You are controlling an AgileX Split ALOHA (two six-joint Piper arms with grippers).
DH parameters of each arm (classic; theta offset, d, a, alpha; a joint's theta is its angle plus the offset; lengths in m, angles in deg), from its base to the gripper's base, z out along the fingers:
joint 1: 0 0.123 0 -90
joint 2: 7.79 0 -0.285 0
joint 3: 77.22 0 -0.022 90
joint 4: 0 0.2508 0 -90
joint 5: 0 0 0.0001 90
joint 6: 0 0.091 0 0
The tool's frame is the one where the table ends.
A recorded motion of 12 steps. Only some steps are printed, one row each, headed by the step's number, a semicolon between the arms.
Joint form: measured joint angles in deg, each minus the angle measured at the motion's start. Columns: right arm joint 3, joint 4, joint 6, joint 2, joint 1, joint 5; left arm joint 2, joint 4, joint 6, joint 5, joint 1, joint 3.
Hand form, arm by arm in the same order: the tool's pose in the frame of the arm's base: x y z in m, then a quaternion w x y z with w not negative. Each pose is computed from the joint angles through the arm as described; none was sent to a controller.
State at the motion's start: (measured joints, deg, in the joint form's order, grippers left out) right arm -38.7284 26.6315 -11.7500 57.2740 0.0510 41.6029; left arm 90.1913 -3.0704 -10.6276 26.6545 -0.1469 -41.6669
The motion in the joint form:
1: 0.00 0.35 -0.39 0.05 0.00 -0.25; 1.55 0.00 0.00 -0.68 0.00 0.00
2: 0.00 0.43 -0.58 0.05 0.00 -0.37; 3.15 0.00 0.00 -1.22 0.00 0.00
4: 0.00 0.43 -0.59 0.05 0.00 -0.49; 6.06 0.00 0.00 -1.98 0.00 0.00
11: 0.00 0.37 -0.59 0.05 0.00 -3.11; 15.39 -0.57 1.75 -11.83 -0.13 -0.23
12: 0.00 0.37 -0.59 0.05 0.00 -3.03; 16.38 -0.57 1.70 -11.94 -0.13 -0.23
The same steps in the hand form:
1: 0.1827 0.0275 0.2757 0.31215 0.02145 0.93486 0.16777; 0.2693 -0.0028 0.1559 0.16230 -0.11179 0.97990 -0.03091
2: 0.1829 0.0275 0.2759 0.31339 0.02050 0.93449 0.16760; 0.2710 -0.0028 0.1487 0.15325 -0.11221 0.98135 -0.02965
4: 0.1830 0.0274 0.2760 0.31435 0.02066 0.93421 0.16734; 0.2731 -0.0027 0.1352 0.13484 -0.11293 0.98403 -0.02719
11: 0.1863 0.0259 0.2781 0.33503 0.02565 0.92785 0.16184; 0.2879 -0.0029 0.0945 0.14181 -0.10331 0.98420 -0.02384
12: 0.1862 0.0260 0.2780 0.33440 0.02549 0.92805 0.16200; 0.2876 -0.0029 0.0896 0.13424 -0.10394 0.98521 -0.02301

